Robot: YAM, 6 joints.
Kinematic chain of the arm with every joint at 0, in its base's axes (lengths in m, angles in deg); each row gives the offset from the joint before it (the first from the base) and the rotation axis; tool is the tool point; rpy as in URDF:
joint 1: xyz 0 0 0.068 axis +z
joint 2: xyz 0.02 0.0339 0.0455 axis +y
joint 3: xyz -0.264 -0.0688 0 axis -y
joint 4: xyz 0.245 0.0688 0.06 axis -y
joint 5: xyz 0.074 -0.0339 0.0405 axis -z
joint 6: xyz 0.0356 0 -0.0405 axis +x
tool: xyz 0 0 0 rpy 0 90 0
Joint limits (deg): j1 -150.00..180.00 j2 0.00..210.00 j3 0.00..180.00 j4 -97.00..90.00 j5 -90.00..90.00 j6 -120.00..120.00
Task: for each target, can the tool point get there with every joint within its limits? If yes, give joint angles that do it. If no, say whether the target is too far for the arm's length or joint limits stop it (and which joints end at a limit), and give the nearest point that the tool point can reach.
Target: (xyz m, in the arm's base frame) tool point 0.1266 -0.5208 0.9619
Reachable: no: too far | nearest point 0.0815 -0.3354 0.6482 | short by 0.367 m
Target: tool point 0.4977 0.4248 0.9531
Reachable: no: too far | nearest point 0.3022 0.2579 0.6128 | short by 0.426 m
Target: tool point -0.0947 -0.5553 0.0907
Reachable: yes | joints -96.89 154.96 128.14 -26.52 50.42 42.02
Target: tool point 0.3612 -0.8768 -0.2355
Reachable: no: too far | nearest point 0.2308 -0.5601 -0.1067 | short by 0.366 m
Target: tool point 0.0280 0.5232 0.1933
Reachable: yes | joints 83.28 133.93 102.66 7.78 -69.75 -86.31
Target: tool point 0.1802 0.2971 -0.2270
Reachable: yes | joints 53.13 186.66 83.37 60.15 -73.18 77.63
